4 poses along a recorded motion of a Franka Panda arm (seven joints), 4.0 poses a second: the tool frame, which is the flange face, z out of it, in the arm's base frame.
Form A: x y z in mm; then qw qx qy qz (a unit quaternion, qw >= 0).
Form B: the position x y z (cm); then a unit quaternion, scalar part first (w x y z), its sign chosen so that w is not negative. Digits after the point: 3 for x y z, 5 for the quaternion.
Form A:
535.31 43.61 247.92 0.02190 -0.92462 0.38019 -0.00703
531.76 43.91 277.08 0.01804 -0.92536 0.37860 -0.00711
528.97 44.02 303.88 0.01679 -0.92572 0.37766 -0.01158
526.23 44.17 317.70 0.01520 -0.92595 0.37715 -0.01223
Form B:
53.531 4.361 24.792 0.02190 -0.92462 0.38019 -0.00703
53.176 4.391 27.708 0.01804 -0.92536 0.37860 -0.00711
52.897 4.402 30.388 0.01679 -0.92572 0.37766 -0.01158
52.623 4.417 31.770 0.01520 -0.92595 0.37715 -0.01223

